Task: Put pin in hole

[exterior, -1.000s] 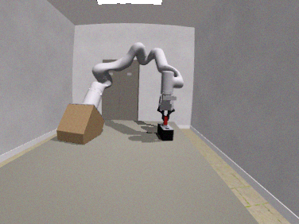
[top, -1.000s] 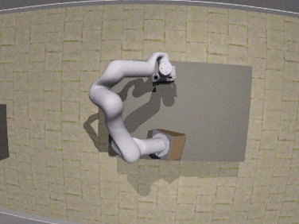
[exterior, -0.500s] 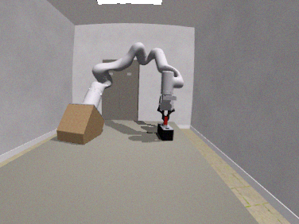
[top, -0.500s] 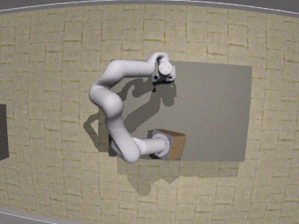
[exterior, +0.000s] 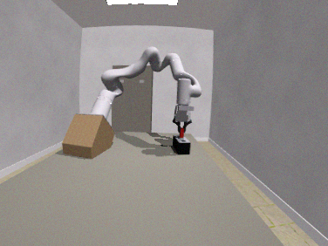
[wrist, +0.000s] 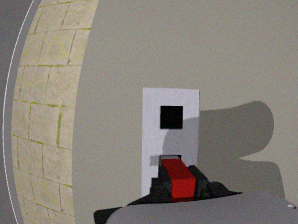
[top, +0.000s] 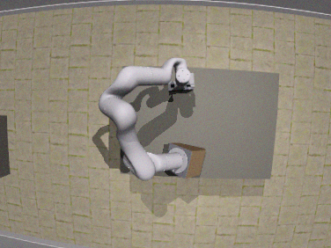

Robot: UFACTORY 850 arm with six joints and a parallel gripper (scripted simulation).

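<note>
The pin lies 10 mm below my hand. The rest, counted from my hand: block (90 mm below).
</note>
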